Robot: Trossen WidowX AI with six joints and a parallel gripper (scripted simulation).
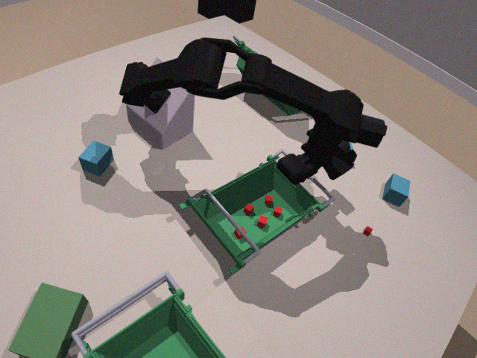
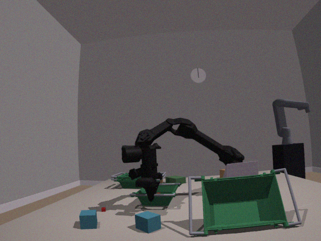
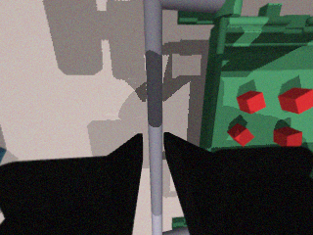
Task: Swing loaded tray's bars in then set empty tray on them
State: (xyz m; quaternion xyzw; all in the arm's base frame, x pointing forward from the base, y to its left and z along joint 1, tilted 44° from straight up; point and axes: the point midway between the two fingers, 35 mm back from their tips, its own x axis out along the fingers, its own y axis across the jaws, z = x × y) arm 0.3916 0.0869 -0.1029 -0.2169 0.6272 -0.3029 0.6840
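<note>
Right now my gripper tip is 290 mm past the green tray, 220 mm to the right of it and 30 mm below it. Round my gripper tip: green box: 590 mm to the right, 100 mm behind, 20 mm below; small red block: 190 mm ahead, 30 mm below, 20 mm to the left.
</note>
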